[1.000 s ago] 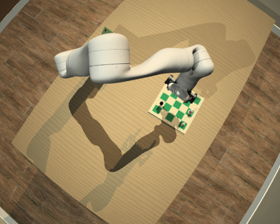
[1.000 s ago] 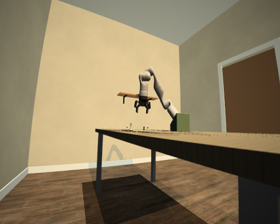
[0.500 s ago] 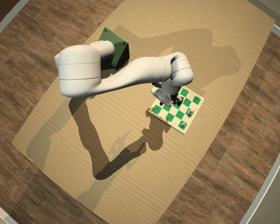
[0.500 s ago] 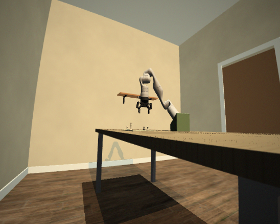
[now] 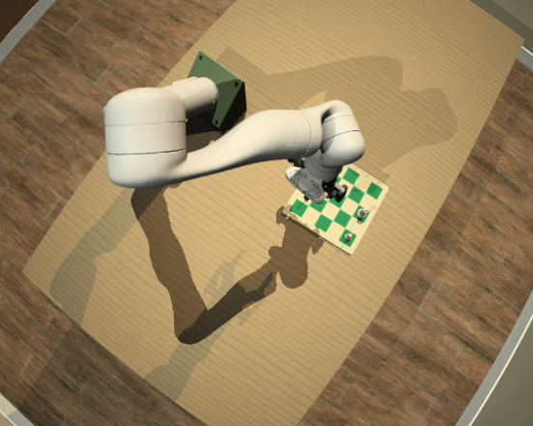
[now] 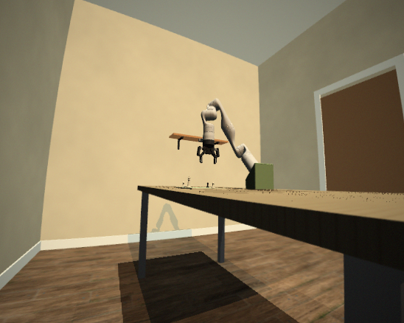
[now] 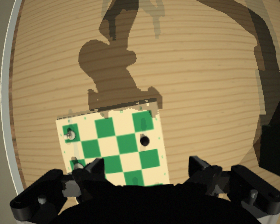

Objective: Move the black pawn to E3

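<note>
My hand is 140 mm above the black pawn. Also, from my hand: green-and-cream chessboard: 70 mm ahead, 40 mm to the left, 160 mm below.
</note>
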